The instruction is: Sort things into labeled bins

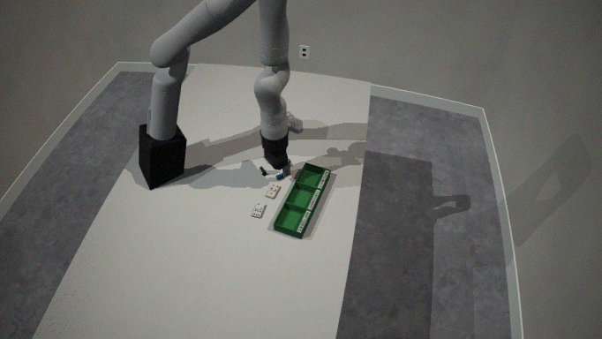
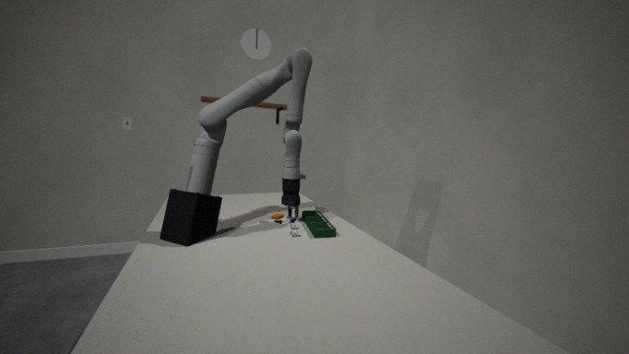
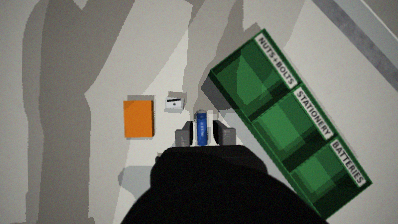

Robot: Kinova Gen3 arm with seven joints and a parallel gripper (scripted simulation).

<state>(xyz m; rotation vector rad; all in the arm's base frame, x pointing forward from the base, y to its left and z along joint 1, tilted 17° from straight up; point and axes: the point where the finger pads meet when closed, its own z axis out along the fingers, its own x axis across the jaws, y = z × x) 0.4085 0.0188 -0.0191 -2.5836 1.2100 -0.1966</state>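
Now: hand 3 cm above the blue battery. The rest, counted from my hand: black bolt (7 cm behind, 3 cm below); then grey piece (5 cm to the left, 3 cm below); then orange flat block (8 cm to the left, 5 cm behind, 3 cm below).
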